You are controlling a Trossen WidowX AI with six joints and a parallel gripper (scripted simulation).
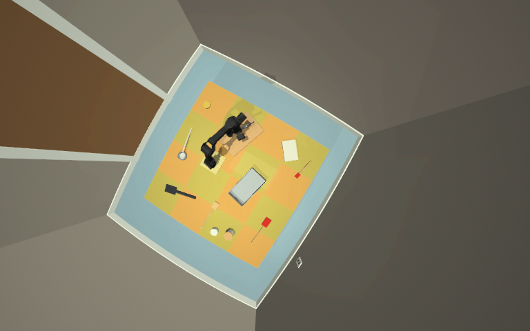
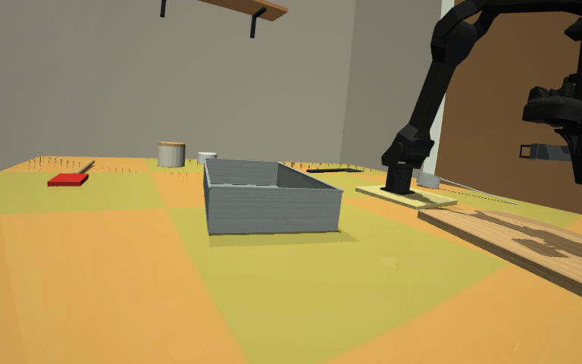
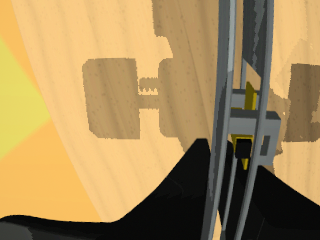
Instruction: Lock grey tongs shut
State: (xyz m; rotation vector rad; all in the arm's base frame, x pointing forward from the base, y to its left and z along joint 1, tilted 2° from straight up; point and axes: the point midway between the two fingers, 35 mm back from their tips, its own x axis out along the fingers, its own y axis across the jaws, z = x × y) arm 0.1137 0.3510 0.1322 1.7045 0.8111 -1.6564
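My gripper tip is now 4 cm below the thin tong arm, 2 cm to the right of it and 2 cm short of it. Also, from my gripper tip: yellow lock piece 4 cm above, 2 cm to the right, 2 cm behind; white block 46 cm ahead, 9 cm below, 5 cm to the left; wooden board 9 cm below, 1 cm to the right.
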